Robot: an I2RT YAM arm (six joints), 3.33 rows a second.
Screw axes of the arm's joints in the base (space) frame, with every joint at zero. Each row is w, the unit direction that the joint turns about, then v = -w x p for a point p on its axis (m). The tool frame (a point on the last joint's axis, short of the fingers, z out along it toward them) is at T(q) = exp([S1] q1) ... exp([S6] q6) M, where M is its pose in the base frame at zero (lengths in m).
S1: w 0 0 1 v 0 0 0
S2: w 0 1 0 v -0.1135 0 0.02
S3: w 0 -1 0 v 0.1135 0 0.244
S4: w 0 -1 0 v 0.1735 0 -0.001
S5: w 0 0 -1 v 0 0.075 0
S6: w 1 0 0 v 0 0.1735 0
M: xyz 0.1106 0 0.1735 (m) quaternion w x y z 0.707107 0 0.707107 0
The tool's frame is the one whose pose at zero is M.
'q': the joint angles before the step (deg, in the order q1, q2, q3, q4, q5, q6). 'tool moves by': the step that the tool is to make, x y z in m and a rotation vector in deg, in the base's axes. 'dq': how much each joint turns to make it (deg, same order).
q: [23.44, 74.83, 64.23, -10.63, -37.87, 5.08]
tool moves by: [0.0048, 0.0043, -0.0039, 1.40, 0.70, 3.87]
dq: [0.01, 1.66, 0.22, 1.40, -4.16, 0.08]
